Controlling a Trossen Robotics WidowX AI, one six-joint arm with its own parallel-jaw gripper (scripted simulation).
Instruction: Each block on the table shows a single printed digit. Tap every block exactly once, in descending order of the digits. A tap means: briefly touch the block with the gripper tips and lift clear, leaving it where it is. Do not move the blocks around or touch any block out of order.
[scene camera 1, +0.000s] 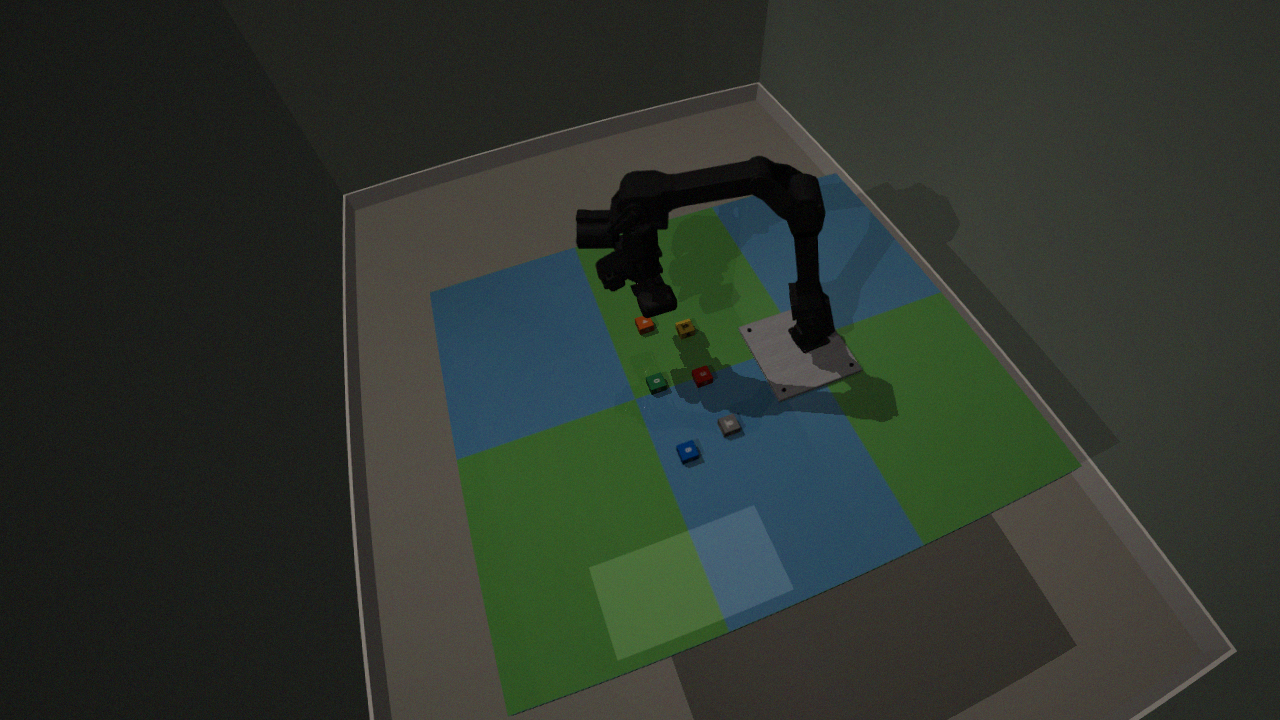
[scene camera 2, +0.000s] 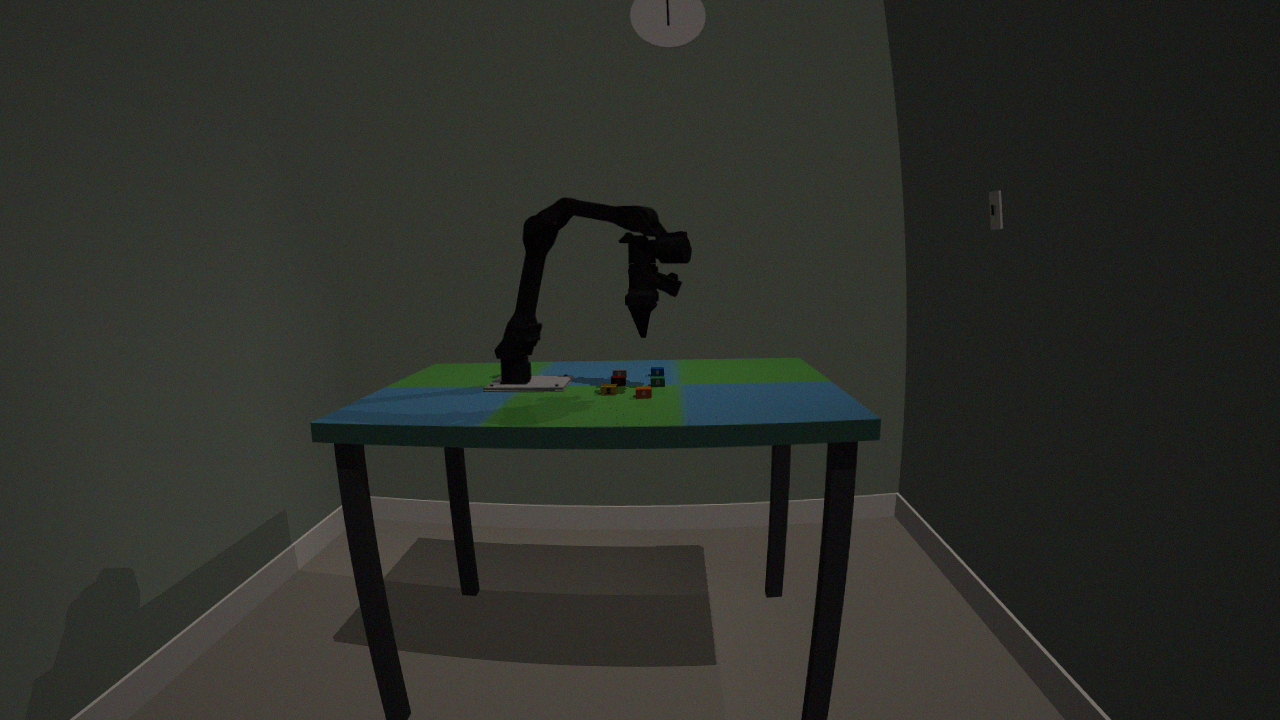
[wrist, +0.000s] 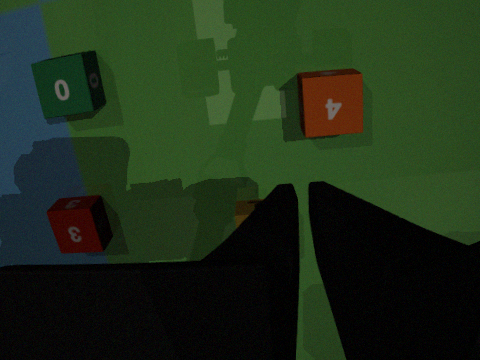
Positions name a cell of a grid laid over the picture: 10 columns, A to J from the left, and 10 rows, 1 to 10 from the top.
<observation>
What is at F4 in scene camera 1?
My gripper.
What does my gripper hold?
Nothing.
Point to my gripper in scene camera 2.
F5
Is my gripper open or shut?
Shut.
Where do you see a dark green block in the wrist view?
At B3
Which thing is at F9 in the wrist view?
My gripper.
</observation>
